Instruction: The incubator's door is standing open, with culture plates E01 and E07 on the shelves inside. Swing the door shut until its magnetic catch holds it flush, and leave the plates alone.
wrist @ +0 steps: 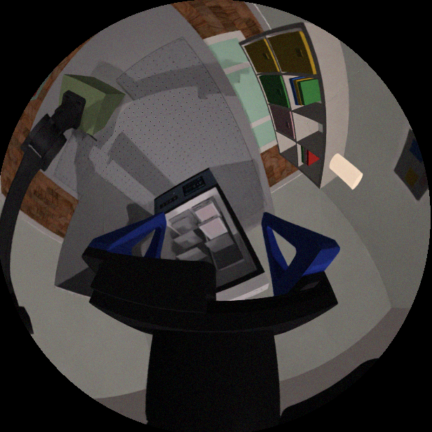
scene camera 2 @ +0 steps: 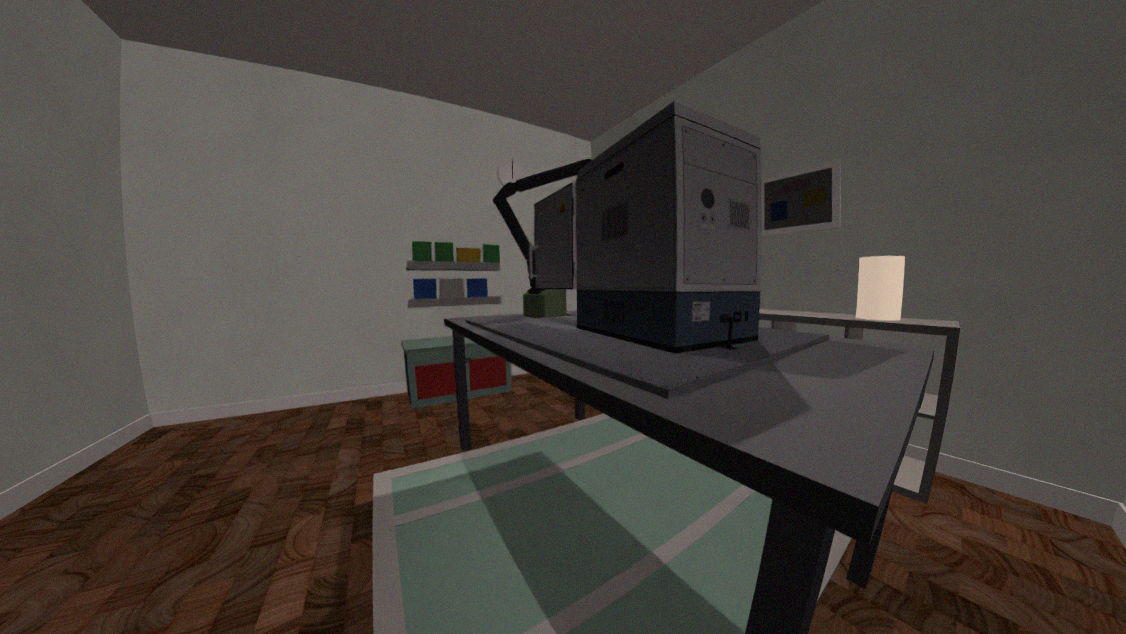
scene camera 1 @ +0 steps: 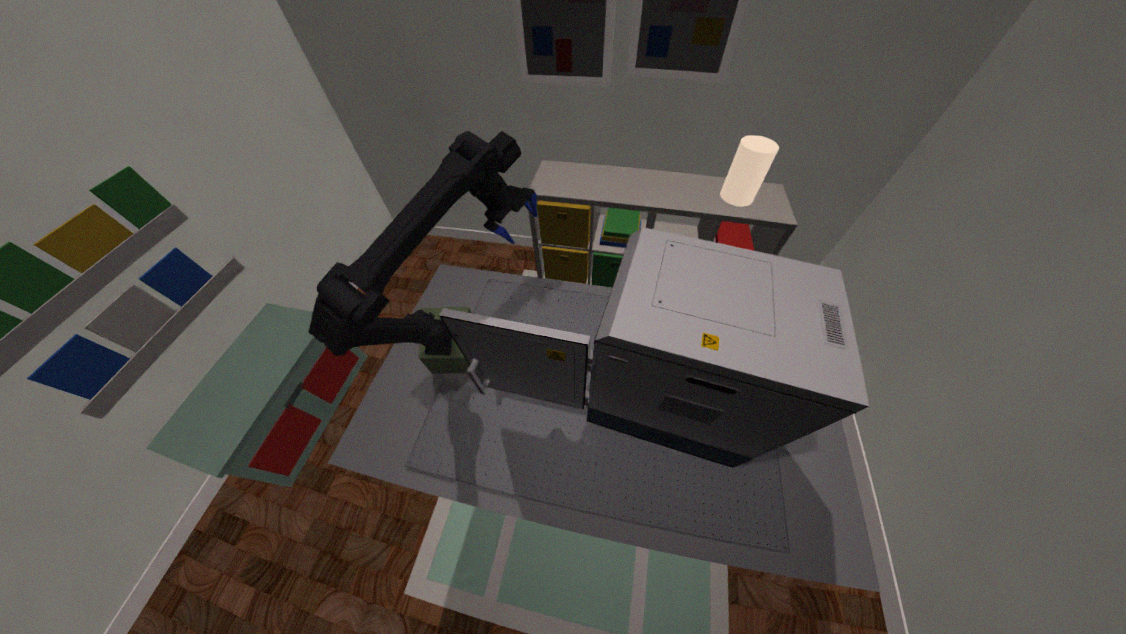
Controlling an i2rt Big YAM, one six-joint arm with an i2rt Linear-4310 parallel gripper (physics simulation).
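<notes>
The incubator is a pale grey box with a dark blue base. Its door stands wide open, hinged at the incubator's edge and reaching toward the arm's base. A pale bar handle is on the door's outer side. In the wrist view, pale square plates show inside on the shelves; their labels are unreadable. My gripper is open and empty, high on the side facing the shelf unit, apart from door and incubator. The incubator hides it in scene camera 2.
The arm's green base block stands near the door's free edge on the grey table. A low shelf unit with a lit lamp stands behind.
</notes>
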